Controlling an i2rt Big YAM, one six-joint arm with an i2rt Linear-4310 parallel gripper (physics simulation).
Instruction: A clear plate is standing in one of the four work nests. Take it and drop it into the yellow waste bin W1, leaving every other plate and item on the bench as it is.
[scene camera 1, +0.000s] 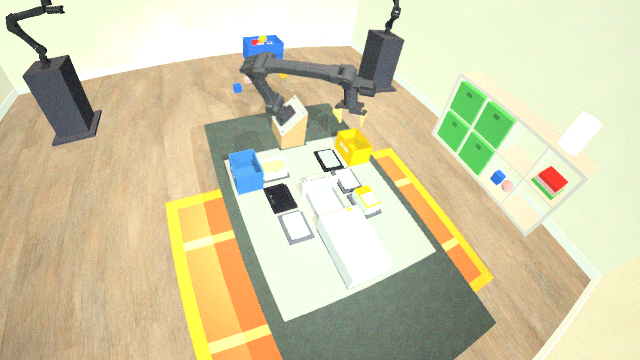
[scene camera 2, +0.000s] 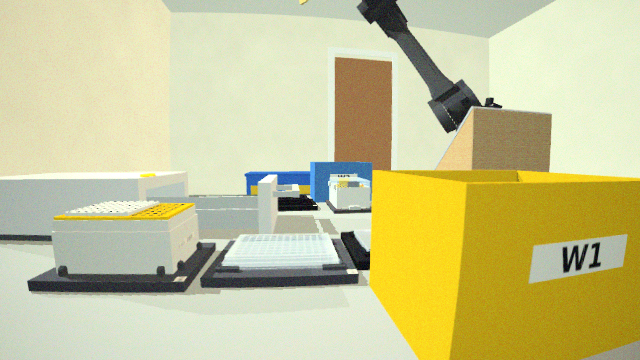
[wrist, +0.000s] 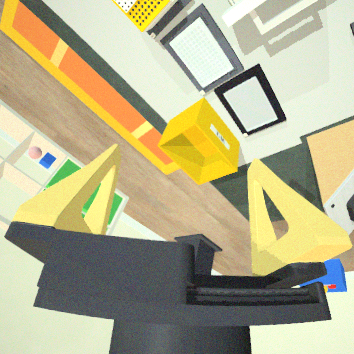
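Seen in the pictures: gripper, fingertip midpoint: (scene camera 1: 350, 124) (wrist: 186, 156); arm's base, origin of the base link: (scene camera 1: 286, 116) (scene camera 2: 484, 150).
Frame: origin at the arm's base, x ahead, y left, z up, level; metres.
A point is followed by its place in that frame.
Note:
A clear, see-through plate (scene camera 1: 348, 179) @(x 0.460, y 0.192, z -0.130 m) (scene camera 2: 280, 251) @(x 0.449, y 0.211, z -0.130 m) (wrist: 202, 54) @(x 0.446, y 0.186, z -0.129 m) lies flat in a dark grey nest (scene camera 2: 280, 278) @(x 0.448, y 0.252, z -0.143 m) (wrist: 234, 65) @(x 0.383, y 0.146, z -0.139 m). A pale, flat plate (scene camera 1: 329, 159) @(x 0.287, y 0.163, z -0.134 m) (wrist: 250, 104) @(x 0.281, y 0.163, z -0.134 m) lies in a black-rimmed holder beside it, nearer the arm base. The yellow bin W1 (scene camera 1: 350, 151) @(x 0.333, y 0.258, z -0.056 m) (scene camera 2: 415, 250) @(x 0.356, y 0.346, z -0.083 m) (wrist: 204, 119) @(x 0.332, y 0.258, z -0.075 m) stands upright, close to that holder. My gripper (scene camera 1: 351, 123) @(x 0.451, y 0.119, z 0.242 m) (wrist: 186, 156) @(x 0.451, y 0.119, z 0.242 m) is open and empty, high above the bench around the bin's side. In scene camera 2, a fingertip shows at the top edge.
A yellow-topped tip box (scene camera 1: 369, 199) @(x 0.649, y 0.194, z -0.077 m) (scene camera 2: 125, 245) @(x 0.608, y 0.242, z -0.110 m) (wrist: 142, 14) @(x 0.583, y 0.213, z -0.081 m) sits beyond the clear plate. The white machine (scene camera 1: 355, 245) @(x 0.857, y -0.011, z -0.052 m) (scene camera 2: 75, 200) @(x 0.780, y 0.100, z -0.086 m) has its drawer out. A black plate (scene camera 1: 280, 198) @(x 0.467, y -0.193, z -0.129 m), a white plate (scene camera 1: 296, 225) @(x 0.637, y -0.179, z -0.128 m), a yellow-topped box (scene camera 1: 274, 167) @(x 0.309, y -0.171, z -0.076 m) and a blue bin (scene camera 1: 247, 176) @(x 0.363, y -0.325, z -0.037 m) stand across the bench.

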